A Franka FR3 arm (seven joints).
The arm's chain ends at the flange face. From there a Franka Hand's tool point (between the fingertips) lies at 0.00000 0.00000 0.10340 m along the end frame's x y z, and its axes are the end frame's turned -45 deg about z.
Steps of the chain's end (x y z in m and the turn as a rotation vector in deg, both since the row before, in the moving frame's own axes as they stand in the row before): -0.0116 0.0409 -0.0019 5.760 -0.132 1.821; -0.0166 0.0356 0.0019 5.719 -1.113 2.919; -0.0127 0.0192 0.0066 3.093 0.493 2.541
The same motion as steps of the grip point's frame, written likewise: -0.0298 0.0133 -0.0024 4.166 3.980 1.821; -0.0308 0.0049 0.0014 4.831 3.257 2.919; -0.0179 0.0014 0.0064 1.838 2.536 2.541
